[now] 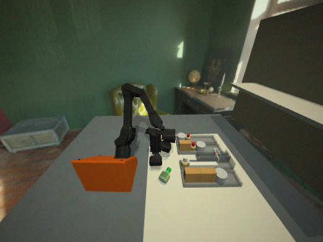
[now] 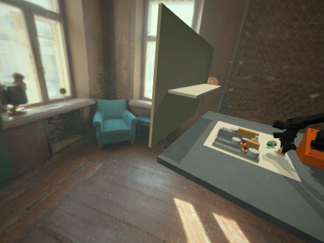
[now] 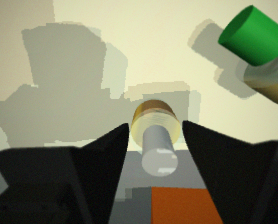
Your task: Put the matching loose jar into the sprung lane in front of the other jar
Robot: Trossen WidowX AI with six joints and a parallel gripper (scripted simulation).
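The cream mat is 230 mm ahead of my gripper tip, 40 mm to the right of it and 30 mm below it. Round my gripper tip: shelf (670 mm ahead, 340 mm above, 20 mm to the right); then grey lane rack (310 mm ahead, 10 mm to the left, 10 mm below); then pale pusher plate (270 mm ahead, 20 mm above, 10 mm to the left).
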